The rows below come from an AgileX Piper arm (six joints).
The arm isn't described. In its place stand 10 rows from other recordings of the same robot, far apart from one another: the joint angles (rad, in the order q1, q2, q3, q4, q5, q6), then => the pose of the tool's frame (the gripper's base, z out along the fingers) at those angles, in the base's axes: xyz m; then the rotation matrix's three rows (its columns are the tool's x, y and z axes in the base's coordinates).
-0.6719, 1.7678, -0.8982, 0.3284, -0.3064, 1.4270 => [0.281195 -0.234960 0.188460], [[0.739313 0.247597 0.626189], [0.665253 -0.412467 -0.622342], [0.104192 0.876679 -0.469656]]
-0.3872, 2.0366, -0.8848, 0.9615, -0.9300, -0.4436 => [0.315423 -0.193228 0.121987], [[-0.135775 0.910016 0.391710], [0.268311 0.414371 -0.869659], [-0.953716 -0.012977 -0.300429]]
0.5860, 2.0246, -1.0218, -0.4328, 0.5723, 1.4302 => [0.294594 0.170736 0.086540], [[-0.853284 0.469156 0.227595], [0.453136 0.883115 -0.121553], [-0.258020 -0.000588 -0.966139]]
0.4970, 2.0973, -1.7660, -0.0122, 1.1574, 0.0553 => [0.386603 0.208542 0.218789], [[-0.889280 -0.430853 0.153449], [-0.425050 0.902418 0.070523], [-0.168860 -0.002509 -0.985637]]
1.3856, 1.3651, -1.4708, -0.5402, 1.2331, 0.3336 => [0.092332 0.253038 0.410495], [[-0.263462 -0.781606 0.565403], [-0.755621 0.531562 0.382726], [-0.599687 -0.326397 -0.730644]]
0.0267, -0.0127, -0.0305, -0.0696, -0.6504, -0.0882 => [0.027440 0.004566 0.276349], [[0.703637 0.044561 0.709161], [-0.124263 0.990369 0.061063], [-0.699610 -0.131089 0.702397]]
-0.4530, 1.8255, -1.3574, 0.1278, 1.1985, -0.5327 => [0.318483 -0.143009 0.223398], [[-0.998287 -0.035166 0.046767], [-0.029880 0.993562 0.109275], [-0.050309 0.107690 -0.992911]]
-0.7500, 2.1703, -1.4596, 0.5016, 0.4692, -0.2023 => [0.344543 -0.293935 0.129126], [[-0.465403 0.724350 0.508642], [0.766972 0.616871 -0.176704], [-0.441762 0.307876 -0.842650]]
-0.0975, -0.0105, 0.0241, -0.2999, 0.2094, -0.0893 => [0.054954 -0.010990 0.187536], [[-0.175622 0.099356 0.979431], [-0.357623 0.920488 -0.157502], [-0.917204 -0.377928 -0.126126]]
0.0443, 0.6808, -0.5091, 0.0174, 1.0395, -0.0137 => [0.095737 0.005610 0.249444], [[-0.900662 -0.055156 0.431005], [-0.044813 0.998412 0.034121], [-0.432202 0.011417 -0.901704]]
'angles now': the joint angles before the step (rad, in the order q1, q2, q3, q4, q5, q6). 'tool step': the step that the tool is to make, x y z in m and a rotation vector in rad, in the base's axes. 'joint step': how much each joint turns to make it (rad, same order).
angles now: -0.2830 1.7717 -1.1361 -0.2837 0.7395 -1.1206
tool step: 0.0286 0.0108 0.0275 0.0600 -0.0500 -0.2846
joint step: 0.0562 0.0516 -0.1943 0.0088 0.1797 0.3116
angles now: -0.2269 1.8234 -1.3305 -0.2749 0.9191 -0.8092
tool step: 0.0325 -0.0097 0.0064 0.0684 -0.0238 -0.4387
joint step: 0.0000 0.1390 -0.2431 0.0055 0.1978 0.4071
